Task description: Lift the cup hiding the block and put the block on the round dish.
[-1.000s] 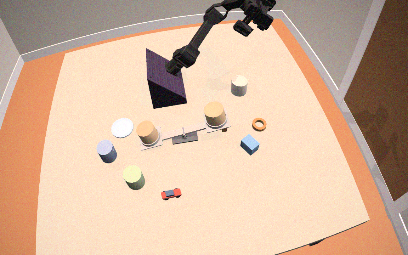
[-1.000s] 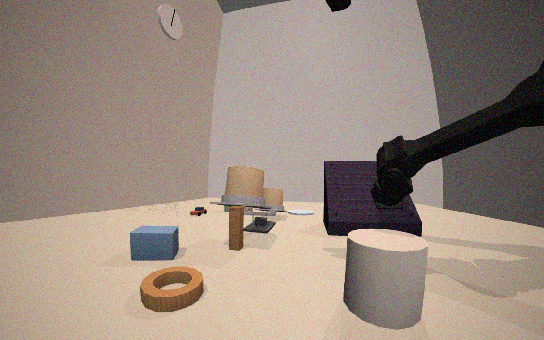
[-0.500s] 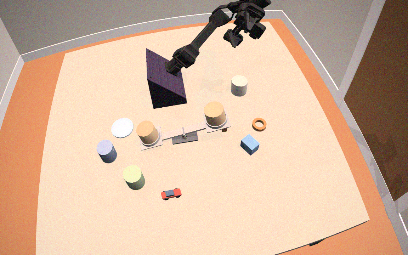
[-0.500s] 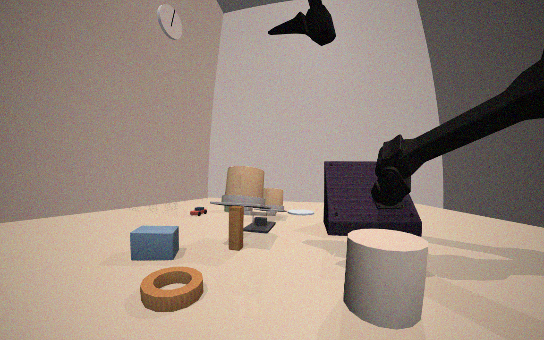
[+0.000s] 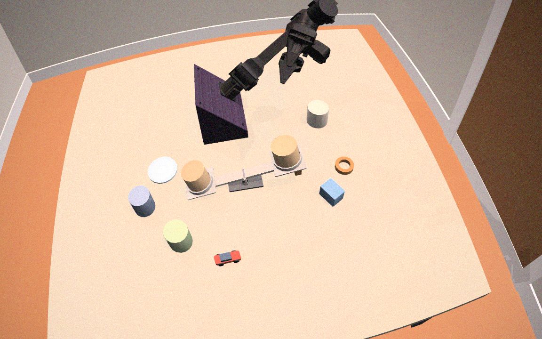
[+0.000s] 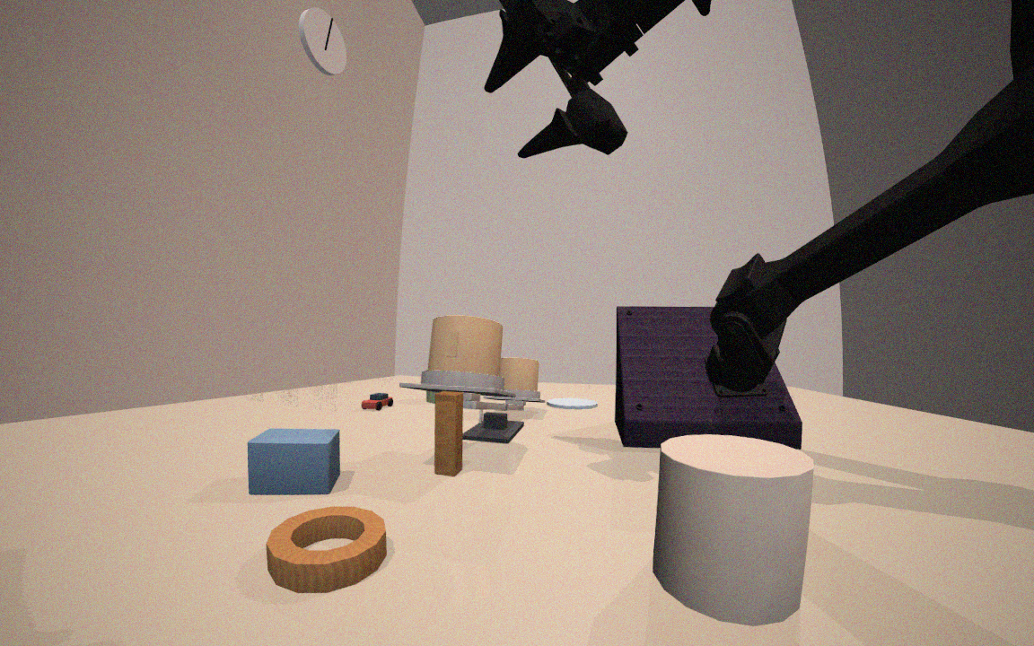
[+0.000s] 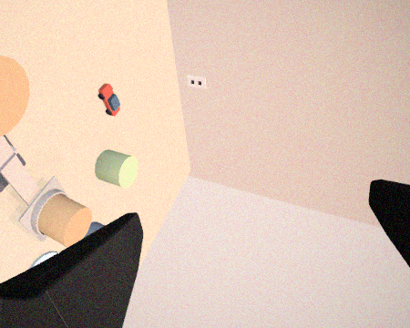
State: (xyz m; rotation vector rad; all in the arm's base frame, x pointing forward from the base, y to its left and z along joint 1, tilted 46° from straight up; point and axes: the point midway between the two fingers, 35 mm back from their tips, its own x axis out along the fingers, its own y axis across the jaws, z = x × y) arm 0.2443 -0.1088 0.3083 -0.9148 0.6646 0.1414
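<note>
Right now my gripper tip is 20 mm short of the small block, 260 mm to the left of it and 310 mm above it. From my gripper tip the other things lie so: blue cube (140 mm ahead, 110 mm to the left, 330 mm below); then small balance (30 mm ahead, 120 mm to the right, 330 mm below); then brown post (30 mm ahead, 30 mm to the left, 320 mm below).
</note>
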